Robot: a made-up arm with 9 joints. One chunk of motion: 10 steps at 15 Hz.
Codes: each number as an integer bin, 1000 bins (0 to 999) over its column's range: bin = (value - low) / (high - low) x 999, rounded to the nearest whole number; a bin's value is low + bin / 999 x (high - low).
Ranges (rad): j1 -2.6..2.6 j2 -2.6..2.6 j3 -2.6..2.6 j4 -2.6..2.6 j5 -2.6..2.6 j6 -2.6..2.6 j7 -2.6..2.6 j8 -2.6..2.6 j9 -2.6..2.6
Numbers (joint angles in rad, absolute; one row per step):
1: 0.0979 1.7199 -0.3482 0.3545 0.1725 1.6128 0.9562 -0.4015 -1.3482
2: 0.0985 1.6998 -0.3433 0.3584 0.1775 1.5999 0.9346 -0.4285 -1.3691
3: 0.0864 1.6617 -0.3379 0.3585 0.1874 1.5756 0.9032 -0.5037 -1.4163
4: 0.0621 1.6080 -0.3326 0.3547 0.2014 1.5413 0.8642 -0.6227 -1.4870
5: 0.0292 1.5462 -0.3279 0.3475 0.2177 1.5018 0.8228 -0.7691 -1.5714
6: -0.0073 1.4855 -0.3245 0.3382 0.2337 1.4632 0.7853 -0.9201 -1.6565
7: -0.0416 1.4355 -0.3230 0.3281 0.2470 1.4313 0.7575 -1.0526 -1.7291
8: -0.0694 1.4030 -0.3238 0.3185 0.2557 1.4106 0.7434 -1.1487 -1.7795
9: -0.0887 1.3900 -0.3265 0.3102 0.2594 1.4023 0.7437 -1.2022 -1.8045
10: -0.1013 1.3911 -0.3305 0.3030 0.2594 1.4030 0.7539 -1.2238 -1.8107
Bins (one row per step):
1: 518 830 433 568 533 809 683 422 240
2: 518 826 434 568 534 807 679 417 236
3: 516 819 435 568 536 802 673 403 227
4: 511 808 436 568 538 796 666 380 214
5: 505 797 437 566 541 788 658 352 198
6: 498 785 437 564 544 781 650 323 181
7: 492 775 437 563 547 774 645 297 167
8: 486 769 437 561 549 770 642 279 158
9: 482 767 437 559 549 769 642 269 153
10: 480 767 436 558 549 769 644 264 152

